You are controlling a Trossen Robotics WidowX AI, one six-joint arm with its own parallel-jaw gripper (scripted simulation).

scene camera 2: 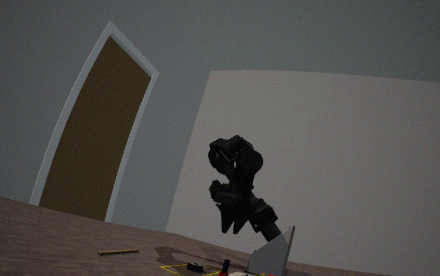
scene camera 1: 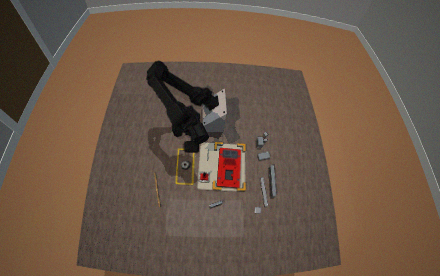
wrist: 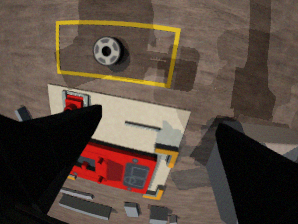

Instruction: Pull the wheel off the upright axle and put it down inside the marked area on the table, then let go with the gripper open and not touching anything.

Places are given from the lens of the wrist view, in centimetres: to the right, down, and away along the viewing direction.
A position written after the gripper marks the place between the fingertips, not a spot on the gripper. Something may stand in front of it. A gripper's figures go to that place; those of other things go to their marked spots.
gripper (wrist: 160, 119): 1, 1, 10
grey wheel (wrist: 117, 49): -4, -8, 17
